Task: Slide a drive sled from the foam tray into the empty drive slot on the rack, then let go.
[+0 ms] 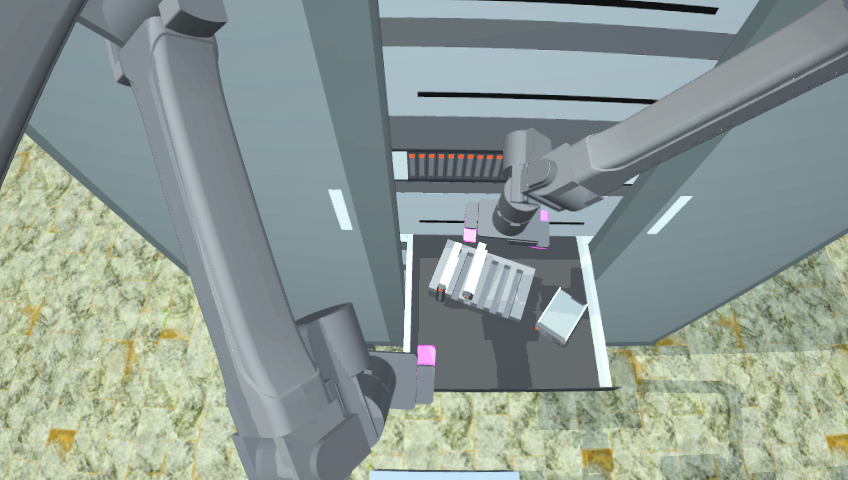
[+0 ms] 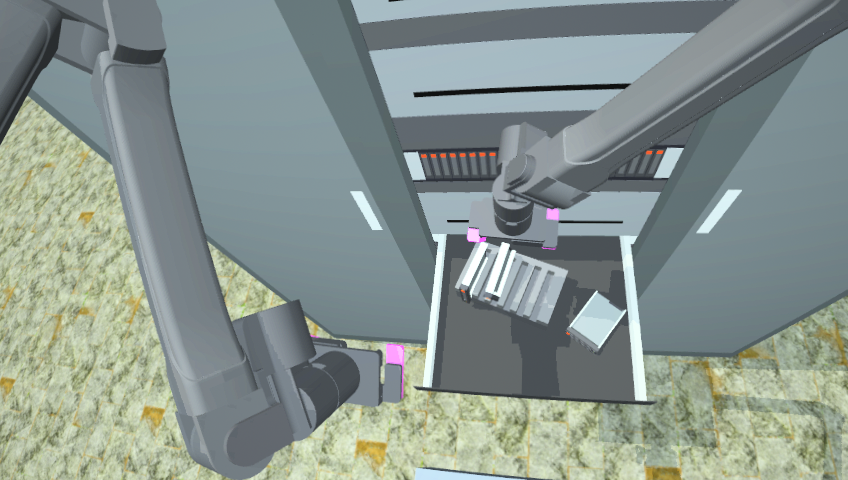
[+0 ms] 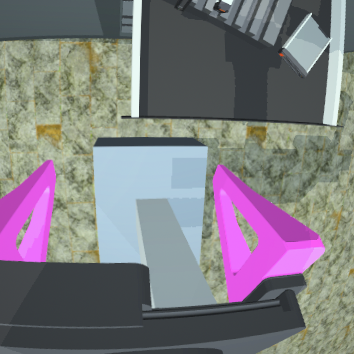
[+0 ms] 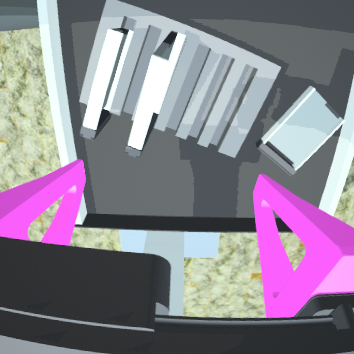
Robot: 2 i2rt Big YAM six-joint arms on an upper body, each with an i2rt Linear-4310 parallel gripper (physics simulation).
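Frame: origin at the left arm's base, x ahead, y up, z right, level; metres.
Seen in the pictures: left gripper, fingertip midpoint: (image 1: 382, 352) (image 2: 368, 350) (image 3: 136, 169); right gripper, fingertip midpoint: (image 1: 498, 239) (image 2: 512, 239) (image 4: 170, 175).
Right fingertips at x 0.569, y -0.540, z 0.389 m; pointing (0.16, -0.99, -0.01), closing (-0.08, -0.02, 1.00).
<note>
Pixels of each thing's top centre, then the offset from my right fingertips to it. "spot": a spot on its surface instead.
- grey foam tray, middle of its top: (image 4: 176, 81) (image 2: 511, 279) (image 1: 482, 277) dx +0.011, dy -0.207, dz -0.003 m
- white-sided drive sled, middle of its top: (image 4: 98, 87) (image 2: 473, 265) (image 1: 450, 265) dx +0.016, dy -0.150, dz -0.081 m
- second sled, middle of its top: (image 4: 147, 108) (image 2: 499, 262) (image 1: 478, 261) dx +0.006, dy -0.108, dz -0.025 m
- rack's drive row, surface spot: (image 2: 458, 166) (image 1: 444, 167) spot: dx +0.131, dy +0.041, dz -0.101 m
- loose sled, middle of its top: (image 4: 302, 134) (image 2: 596, 320) (image 3: 308, 44) (image 1: 561, 315) dx -0.064, dy -0.245, dz +0.182 m
The grey foam tray (image 1: 526, 292) (image 2: 554, 297) (image 3: 274, 31) (image 4: 254, 112) sits at an angle in the open drawer. One white-sided drive sled (image 1: 450, 267) (image 2: 474, 265) (image 4: 102, 85) stands at its left end. A second sled (image 1: 475, 270) (image 2: 499, 272) (image 4: 145, 110) stands beside it. The rack's drive row (image 1: 455, 166) (image 2: 458, 166) has orange-tipped drives; my right arm hides part of it, and no empty slot shows. My right gripper (image 1: 507, 230) (image 2: 512, 231) (image 4: 170, 175) is open and empty, above the tray's back edge. My left gripper (image 1: 397, 356) (image 2: 355, 347) (image 3: 136, 169) is open and empty, near the drawer's front left corner.
A loose sled (image 1: 562, 314) (image 2: 596, 321) (image 3: 305, 45) (image 4: 302, 130) lies on its side right of the tray, near the drawer's right wall (image 1: 595, 315) (image 2: 633, 321). Cabinet doors (image 1: 267, 118) (image 2: 773, 237) stand at both sides. A pale blue box (image 3: 120, 175) stands before the drawer.
</note>
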